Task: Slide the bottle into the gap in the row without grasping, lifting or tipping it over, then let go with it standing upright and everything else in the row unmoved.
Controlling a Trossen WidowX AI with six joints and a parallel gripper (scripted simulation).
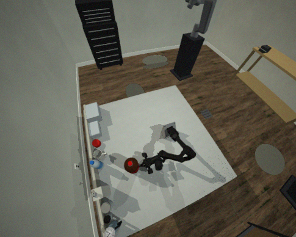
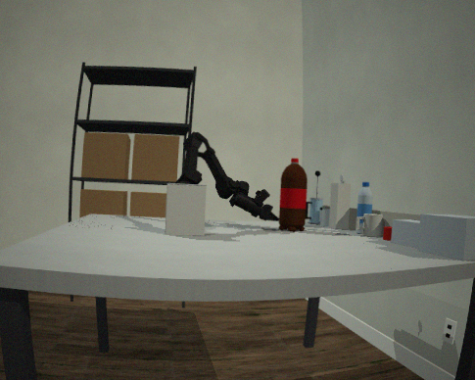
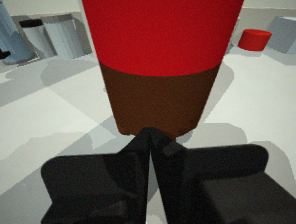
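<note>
The brown cola bottle lies 8 cm ahead of my hand, 3 cm to the right of it and 9 cm above it. From my hand the other things lie so: french press 39 cm ahead, 30 cm to the left, 8 cm above; then water bottle 35 cm ahead, 18 cm to the right, 5 cm above.
</note>
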